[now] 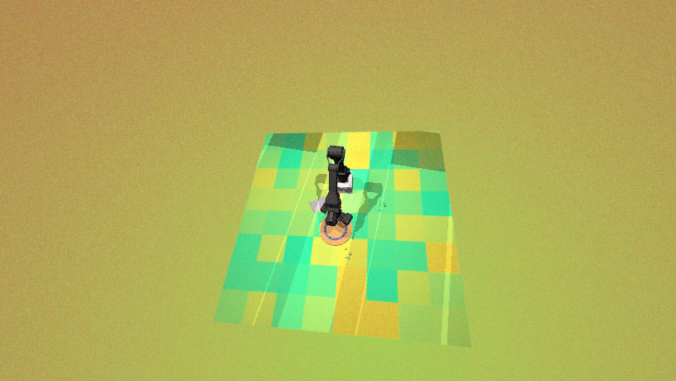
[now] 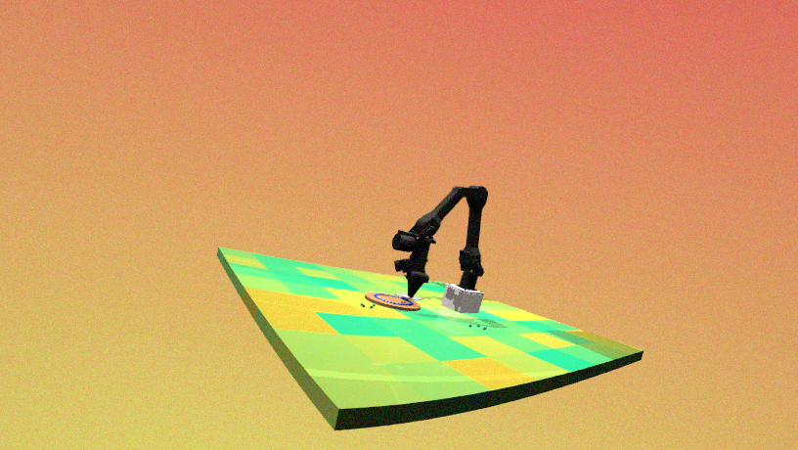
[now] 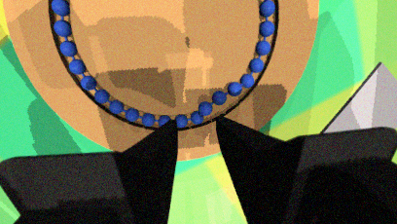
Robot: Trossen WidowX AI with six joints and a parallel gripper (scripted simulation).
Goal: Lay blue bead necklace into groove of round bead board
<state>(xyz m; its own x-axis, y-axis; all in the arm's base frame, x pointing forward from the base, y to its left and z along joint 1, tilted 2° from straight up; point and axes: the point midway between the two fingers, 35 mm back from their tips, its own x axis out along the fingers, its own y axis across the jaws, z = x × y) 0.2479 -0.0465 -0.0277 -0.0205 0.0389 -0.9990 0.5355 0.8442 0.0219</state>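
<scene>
The round bead board lies 60 mm ahead of my gripper tip, 20 mm to the right of it and 20 mm below it. The rest, counted from my gripper tip: flat grey piece 120 mm behind, 130 mm to the right, 30 mm below.
</scene>
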